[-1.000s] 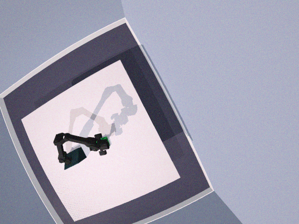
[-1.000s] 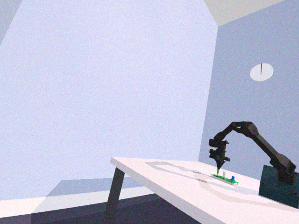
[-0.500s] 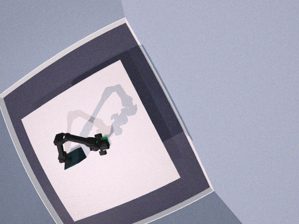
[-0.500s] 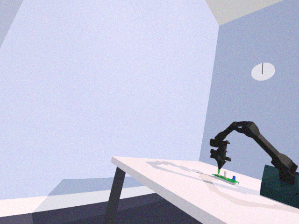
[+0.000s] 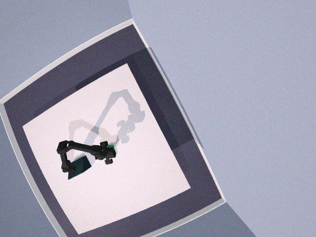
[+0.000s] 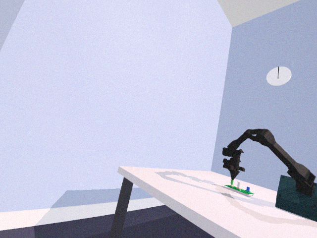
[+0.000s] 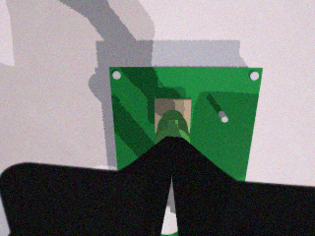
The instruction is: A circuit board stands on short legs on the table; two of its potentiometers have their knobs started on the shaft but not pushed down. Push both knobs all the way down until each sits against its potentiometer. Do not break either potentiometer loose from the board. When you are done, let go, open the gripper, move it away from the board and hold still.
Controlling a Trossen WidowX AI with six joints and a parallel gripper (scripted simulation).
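The green knob lies 1 cm below my gripper tip. The rest, counted from my gripper tip: white knob 5 cm behind, 1 cm to the left, 1 cm below.
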